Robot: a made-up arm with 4 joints.
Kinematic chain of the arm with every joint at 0, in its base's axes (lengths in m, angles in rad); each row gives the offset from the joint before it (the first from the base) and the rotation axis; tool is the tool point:
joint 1: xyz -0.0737 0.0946 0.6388 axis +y
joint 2: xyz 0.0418 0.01 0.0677 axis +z
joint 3: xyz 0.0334 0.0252 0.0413 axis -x
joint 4: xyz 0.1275 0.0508 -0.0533 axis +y
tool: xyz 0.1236 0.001 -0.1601
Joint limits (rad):
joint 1: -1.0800..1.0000
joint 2: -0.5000..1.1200
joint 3: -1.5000..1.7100
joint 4: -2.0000..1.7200
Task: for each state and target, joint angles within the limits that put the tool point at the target. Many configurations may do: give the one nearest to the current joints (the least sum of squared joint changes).
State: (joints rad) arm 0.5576 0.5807 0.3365 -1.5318
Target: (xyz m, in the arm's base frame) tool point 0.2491 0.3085 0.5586
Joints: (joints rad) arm 0.8030 0.3307 0.4459 -1.7705
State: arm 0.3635 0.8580 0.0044 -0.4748
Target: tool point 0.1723 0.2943 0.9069
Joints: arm -0.6884 0.3347 0.0426 -0.8995
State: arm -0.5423 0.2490 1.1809 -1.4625
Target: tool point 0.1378 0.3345 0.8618
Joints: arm -0.5285 0.4281 1.1731 -1.5303
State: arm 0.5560 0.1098 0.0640 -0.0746
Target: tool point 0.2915 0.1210 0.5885
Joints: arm -0.0857 -0.0870 0.1761 -0.2098
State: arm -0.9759 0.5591 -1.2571 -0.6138
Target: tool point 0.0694 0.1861 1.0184
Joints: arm -0.7879 0.2785 -1.4362 -1.4176
